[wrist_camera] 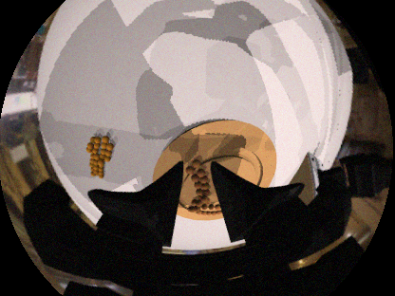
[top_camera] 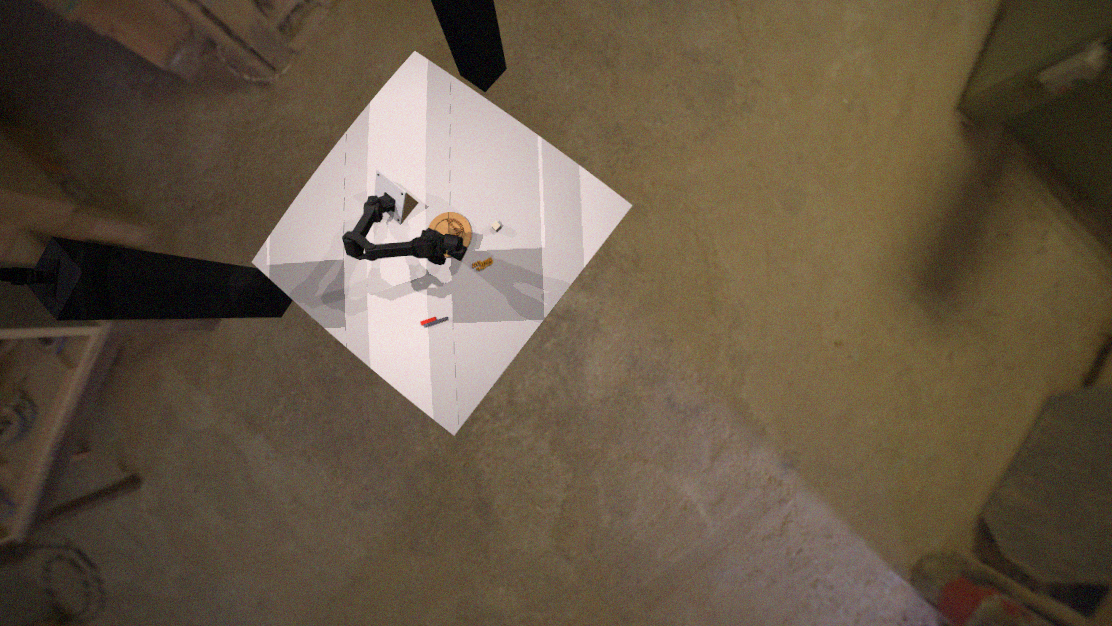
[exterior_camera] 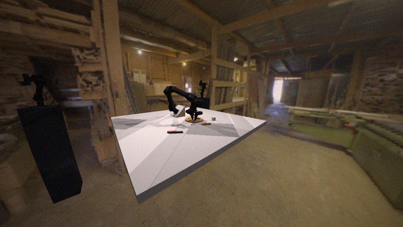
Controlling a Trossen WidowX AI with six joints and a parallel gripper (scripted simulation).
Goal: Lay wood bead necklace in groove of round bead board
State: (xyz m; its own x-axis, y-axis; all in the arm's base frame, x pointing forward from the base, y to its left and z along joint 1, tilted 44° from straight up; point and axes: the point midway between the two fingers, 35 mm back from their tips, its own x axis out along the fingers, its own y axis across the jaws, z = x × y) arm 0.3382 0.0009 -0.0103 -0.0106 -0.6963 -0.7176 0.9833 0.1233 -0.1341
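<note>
My gripper tip is now 10 cm short of the small grey cube and 20 cm to the right of it. The rest, counted from my gripper tip: black marker: 13 cm ahead, 30 cm to the right, 1 cm below.
</note>
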